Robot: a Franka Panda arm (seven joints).
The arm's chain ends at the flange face. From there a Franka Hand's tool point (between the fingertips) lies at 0.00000 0.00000 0.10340 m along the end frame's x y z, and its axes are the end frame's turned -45 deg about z.
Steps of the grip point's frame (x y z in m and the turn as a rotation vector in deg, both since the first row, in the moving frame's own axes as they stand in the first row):
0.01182, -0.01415, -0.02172, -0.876, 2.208, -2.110
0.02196, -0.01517, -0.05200, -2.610, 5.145, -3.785
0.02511, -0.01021, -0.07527, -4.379, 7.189, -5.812
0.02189, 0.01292, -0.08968, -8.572, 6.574, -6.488
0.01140, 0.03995, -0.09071, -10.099, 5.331, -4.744
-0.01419, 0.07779, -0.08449, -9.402, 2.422, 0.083
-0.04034, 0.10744, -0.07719, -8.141, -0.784, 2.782
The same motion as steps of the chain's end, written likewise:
-0.00555, -0.01659, -0.02163, 0.942, 2.181, -2.110
-0.00496, -0.02270, -0.05148, 1.793, 5.484, -3.785
-0.00397, -0.02066, -0.07416, 1.987, 8.180, -5.812
0.00530, -0.00778, -0.08785, -1.413, 10.710, -6.488
0.01652, 0.01496, -0.08866, -3.371, 10.911, -4.744
0.02996, 0.05616, -0.08301, -4.936, 8.361, 0.083
0.03837, 0.09292, -0.07614, -6.311, 5.202, 2.782

